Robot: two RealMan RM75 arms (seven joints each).
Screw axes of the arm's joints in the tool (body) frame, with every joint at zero. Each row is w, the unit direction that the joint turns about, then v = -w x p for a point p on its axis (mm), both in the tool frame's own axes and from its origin. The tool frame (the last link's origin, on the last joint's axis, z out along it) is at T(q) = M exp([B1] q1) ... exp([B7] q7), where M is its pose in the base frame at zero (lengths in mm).
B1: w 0 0 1 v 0.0 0.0 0.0
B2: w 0 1 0 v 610.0 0.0 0.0
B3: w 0 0 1 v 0.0 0.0 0.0
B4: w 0 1 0 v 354.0 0.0 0.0
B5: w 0 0 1 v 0.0 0.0 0.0
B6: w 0 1 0 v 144.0 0.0 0.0
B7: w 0 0 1 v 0.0 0.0 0.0
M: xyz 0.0 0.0 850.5 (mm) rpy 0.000 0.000 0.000 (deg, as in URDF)
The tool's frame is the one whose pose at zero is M.
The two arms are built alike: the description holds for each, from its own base.
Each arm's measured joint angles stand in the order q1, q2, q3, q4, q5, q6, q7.
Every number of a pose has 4 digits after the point. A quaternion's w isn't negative.
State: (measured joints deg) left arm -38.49 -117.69 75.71 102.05 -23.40 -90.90 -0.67; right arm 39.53 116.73 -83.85 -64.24 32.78 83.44 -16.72
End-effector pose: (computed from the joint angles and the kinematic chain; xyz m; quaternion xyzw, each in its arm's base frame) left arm -0.0895 0.3749 0.0830 -0.8229 -0.4280 0.0079 0.3736; right arm 0.1964 0.3684 -0.0219 -0.8523 0.4530 -0.1879 0.1819
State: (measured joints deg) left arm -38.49 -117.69 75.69 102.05 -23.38 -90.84 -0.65; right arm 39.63 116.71 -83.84 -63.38 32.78 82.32 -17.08
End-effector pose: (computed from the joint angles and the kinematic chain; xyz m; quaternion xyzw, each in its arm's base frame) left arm -0.0895 0.3751 0.0832 -0.8228 -0.4278 0.0075 0.3740; right arm 0.1985 0.3703 -0.0231 -0.8525 0.4523 -0.1856 0.1851
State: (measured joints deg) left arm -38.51 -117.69 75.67 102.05 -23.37 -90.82 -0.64; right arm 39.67 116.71 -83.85 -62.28 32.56 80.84 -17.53
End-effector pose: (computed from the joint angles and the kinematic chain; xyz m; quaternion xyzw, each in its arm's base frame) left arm -0.0894 0.3752 0.0833 -0.8228 -0.4276 0.0073 0.3742; right arm 0.2020 0.3725 -0.0245 -0.8522 0.4512 -0.1839 0.1904
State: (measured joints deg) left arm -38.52 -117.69 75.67 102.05 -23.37 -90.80 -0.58; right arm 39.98 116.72 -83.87 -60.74 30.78 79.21 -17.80
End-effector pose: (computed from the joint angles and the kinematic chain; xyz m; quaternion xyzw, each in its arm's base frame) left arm -0.0893 0.3752 0.0833 -0.8231 -0.4271 0.0073 0.3743; right arm 0.2086 0.3762 -0.0246 -0.8489 0.4478 -0.1926 0.2042
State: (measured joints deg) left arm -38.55 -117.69 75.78 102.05 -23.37 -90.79 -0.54; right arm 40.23 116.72 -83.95 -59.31 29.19 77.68 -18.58
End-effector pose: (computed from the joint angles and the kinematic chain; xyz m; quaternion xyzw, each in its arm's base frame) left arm -0.0889 0.3751 0.0829 -0.8238 -0.4259 0.0078 0.3740; right arm 0.2148 0.3792 -0.0247 -0.8480 0.4401 -0.2018 0.2155
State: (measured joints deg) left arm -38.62 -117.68 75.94 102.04 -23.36 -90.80 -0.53; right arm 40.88 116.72 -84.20 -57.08 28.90 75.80 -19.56
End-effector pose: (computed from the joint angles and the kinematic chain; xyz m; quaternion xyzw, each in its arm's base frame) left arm -0.0883 0.3751 0.0823 -0.8247 -0.4246 0.0086 0.3736; right arm 0.2189 0.3821 -0.0280 -0.8497 0.4335 -0.2057 0.2188
